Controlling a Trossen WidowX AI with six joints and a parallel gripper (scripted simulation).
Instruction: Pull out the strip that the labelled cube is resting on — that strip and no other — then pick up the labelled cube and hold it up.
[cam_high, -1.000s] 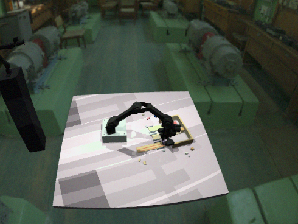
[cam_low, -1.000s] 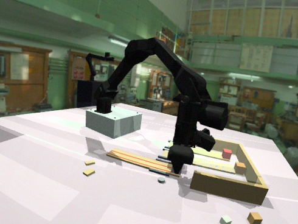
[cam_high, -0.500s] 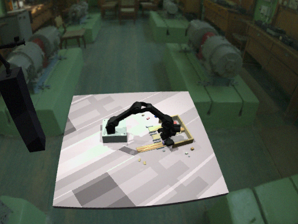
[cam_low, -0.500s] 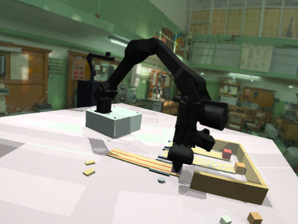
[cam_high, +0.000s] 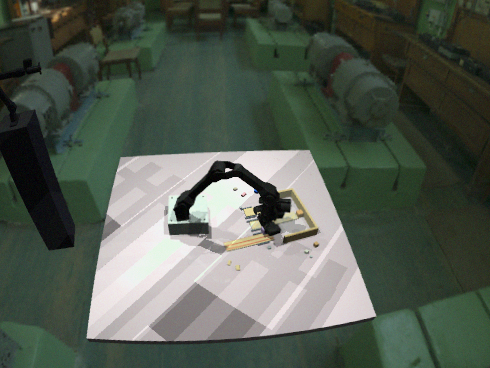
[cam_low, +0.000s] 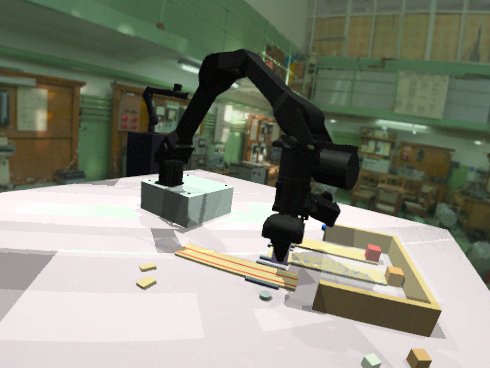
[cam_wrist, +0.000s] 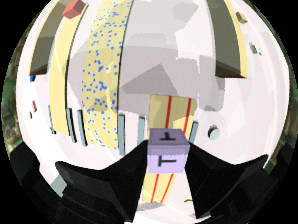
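Right now the red-lined strip is 80 mm behind my gripper tip, 40 mm below it and 10 mm to the right of it. From my gripper tip the other things lie so: small disc (80 mm to the right, 40 mm below); cube (10 mm above).
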